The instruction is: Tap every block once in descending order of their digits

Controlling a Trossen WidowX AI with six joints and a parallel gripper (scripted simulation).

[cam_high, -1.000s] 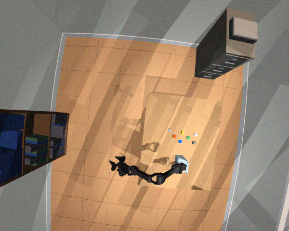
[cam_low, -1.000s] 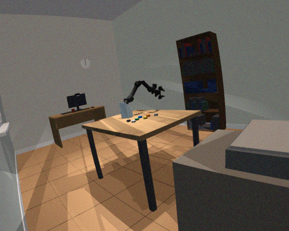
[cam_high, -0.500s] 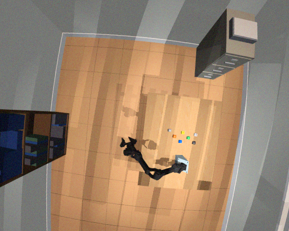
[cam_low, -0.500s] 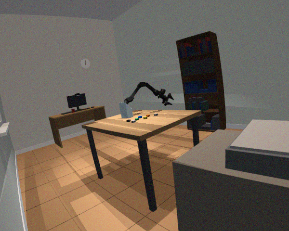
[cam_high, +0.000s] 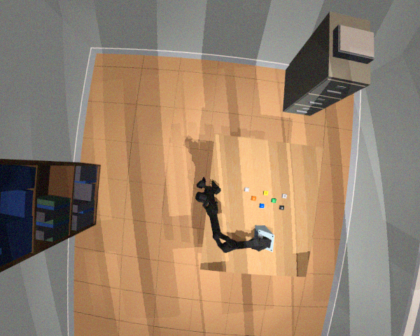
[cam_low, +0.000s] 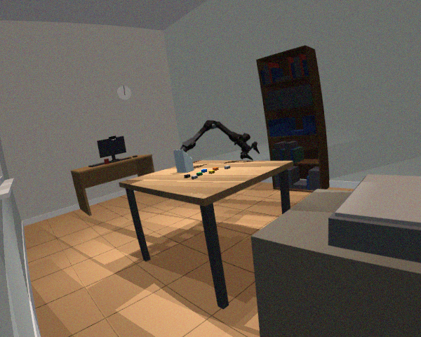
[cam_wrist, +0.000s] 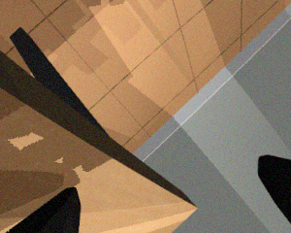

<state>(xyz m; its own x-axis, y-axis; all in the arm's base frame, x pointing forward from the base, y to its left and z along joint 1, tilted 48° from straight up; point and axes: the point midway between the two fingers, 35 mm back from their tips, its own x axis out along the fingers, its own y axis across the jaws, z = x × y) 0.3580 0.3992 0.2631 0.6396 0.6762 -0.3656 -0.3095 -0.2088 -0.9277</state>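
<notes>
My gripper tip is now 620 mm to the left of the white block, 60 mm past it and 20 mm above it. Round my gripper tip: orange block (370 mm to the right, 110 mm behind, 20 mm below); then grey block (310 mm to the right, 50 mm behind, 20 mm below); then yellow block (460 mm to the right, 60 mm behind, 20 mm below).
</notes>
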